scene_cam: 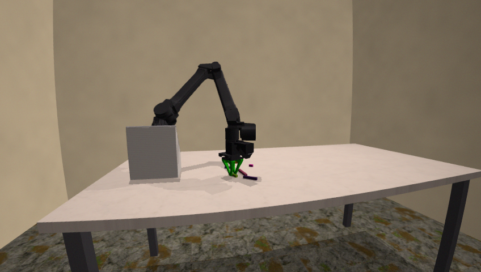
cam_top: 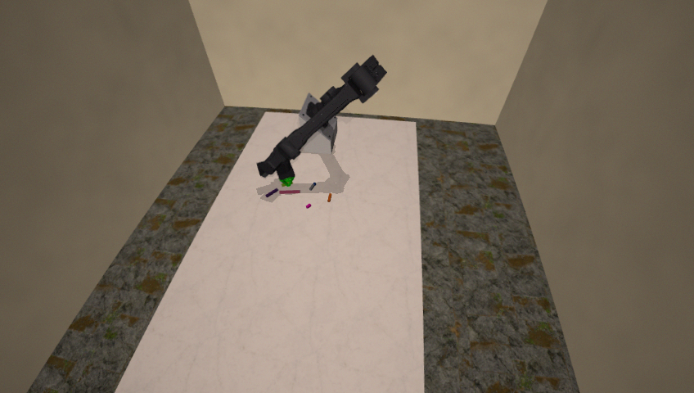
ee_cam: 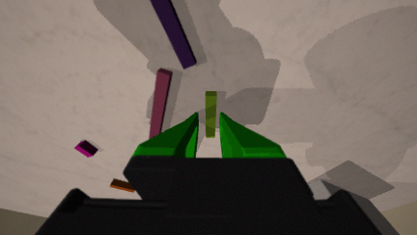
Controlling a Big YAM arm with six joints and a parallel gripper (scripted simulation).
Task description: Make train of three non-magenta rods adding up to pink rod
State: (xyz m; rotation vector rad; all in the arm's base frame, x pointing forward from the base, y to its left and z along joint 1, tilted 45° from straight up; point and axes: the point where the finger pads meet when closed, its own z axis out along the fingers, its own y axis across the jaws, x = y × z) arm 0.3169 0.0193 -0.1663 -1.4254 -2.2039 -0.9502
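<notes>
Right now the lime rod is right at my hand. Also, from my hand: pink rod: 5 cm ahead, 2 cm to the left; then purple rod: 6 cm to the right, 6 cm ahead; then grey rod: 11 cm to the left, 1 cm ahead.
</notes>
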